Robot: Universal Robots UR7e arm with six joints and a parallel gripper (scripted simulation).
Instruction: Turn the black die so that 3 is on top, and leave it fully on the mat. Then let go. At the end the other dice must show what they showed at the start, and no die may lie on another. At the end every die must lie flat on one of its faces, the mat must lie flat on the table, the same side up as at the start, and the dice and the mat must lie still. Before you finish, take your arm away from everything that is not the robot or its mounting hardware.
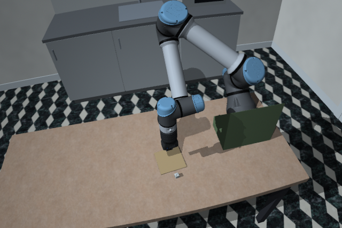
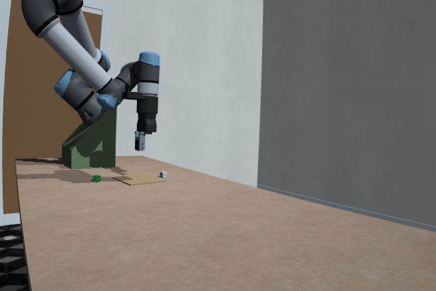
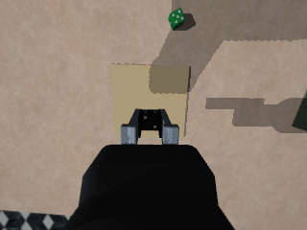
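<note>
My hand is 120 mm above the tan mat. Round my hand: green die (30 mm behind, 140 mm to the right, 110 mm below); then white die (10 mm behind, 100 mm to the left, 110 mm below); then black die (10 mm below).
</note>
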